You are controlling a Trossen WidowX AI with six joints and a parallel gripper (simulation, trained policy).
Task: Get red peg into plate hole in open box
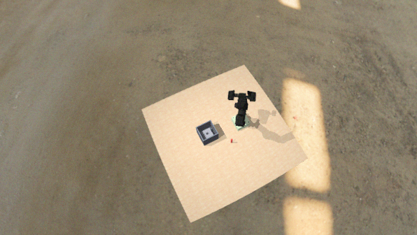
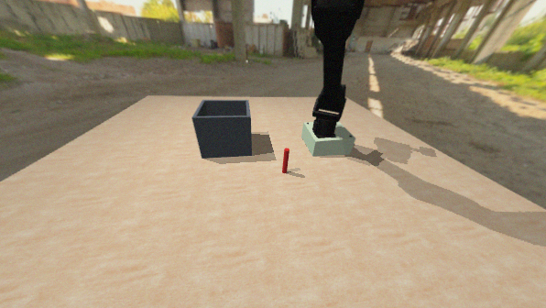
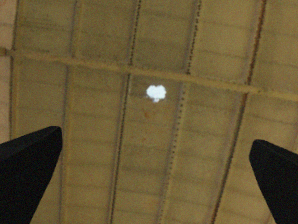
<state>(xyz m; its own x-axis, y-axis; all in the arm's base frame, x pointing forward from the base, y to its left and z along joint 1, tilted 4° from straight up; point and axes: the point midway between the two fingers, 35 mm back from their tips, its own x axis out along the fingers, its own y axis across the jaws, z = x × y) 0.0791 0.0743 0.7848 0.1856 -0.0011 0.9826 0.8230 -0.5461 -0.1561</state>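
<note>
The red peg is 3 cm ahead of my gripper tip, 2 cm to the left of it and 83 cm below it. Also, from my gripper tip: plate 21 cm ahead, 14 cm to the right, 83 cm below.
</note>
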